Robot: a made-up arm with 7 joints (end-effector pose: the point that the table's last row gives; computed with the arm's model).
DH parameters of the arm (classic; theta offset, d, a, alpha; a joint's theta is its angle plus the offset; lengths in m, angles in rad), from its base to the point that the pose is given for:
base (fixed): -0.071 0 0 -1.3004
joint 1: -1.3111 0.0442 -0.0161 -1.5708
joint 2: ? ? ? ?
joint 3: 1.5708 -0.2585 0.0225 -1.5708
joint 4: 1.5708 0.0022 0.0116 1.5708
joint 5: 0 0.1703 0 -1.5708
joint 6: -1.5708 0 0.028 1.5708
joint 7: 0 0 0 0
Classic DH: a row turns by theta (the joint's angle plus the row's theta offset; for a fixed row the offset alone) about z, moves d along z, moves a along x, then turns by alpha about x.
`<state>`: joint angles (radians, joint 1 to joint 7).
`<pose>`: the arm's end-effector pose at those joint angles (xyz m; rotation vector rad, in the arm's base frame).
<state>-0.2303 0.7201 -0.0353 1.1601 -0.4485 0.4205 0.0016</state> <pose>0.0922 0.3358 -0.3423 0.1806 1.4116 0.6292</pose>
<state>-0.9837 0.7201 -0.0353 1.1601 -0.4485 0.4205 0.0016</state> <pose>0.3581 0.2739 -0.1876 0.0412 0.6979 0.4252</pose>
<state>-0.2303 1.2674 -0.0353 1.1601 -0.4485 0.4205 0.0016</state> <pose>0.1062 0.4673 -0.1402 0.6080 1.1772 0.9909</pose>
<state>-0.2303 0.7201 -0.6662 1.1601 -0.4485 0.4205 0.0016</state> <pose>0.0704 0.3020 -0.3720 0.6657 1.6794 0.2072</pose>
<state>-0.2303 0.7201 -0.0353 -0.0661 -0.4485 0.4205 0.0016</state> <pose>0.2266 0.2062 -0.2136 0.2844 0.4011 -0.0741</pose>
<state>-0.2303 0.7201 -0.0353 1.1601 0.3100 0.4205 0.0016</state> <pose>0.0925 0.3423 -0.3369 0.9602 1.5695 0.3631</pose>
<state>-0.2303 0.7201 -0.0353 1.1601 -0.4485 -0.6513 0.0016</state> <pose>0.1152 0.3344 -0.3254 0.4379 0.3748 0.4146</pose>
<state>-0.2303 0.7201 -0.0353 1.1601 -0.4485 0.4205 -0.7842</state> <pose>0.0922 0.3358 -0.3423 -0.3660 1.3451 -0.0229</pose>
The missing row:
joint 2: 1.2915 0 -0.0087 1.5708
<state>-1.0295 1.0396 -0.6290 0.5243 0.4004 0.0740 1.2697</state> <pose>0.3725 0.2319 -0.0802 1.3763 -1.0003 0.9357</pose>
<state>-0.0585 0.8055 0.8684 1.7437 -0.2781 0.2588 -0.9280</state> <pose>-0.0758 0.3618 -0.3163 -0.9237 0.9910 0.6140</pose>
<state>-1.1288 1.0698 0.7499 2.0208 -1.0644 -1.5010 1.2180</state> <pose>0.2297 0.3719 -0.1455 0.9013 0.8870 -2.8229</pose>
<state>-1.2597 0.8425 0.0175 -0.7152 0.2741 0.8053 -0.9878</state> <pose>0.2251 0.1022 0.1172 1.1773 -0.5345 -0.4439</pose>
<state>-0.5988 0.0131 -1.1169 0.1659 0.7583 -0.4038 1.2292</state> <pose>0.1568 -0.1623 -0.2564 0.0230 -1.0920 -0.2485</pose>
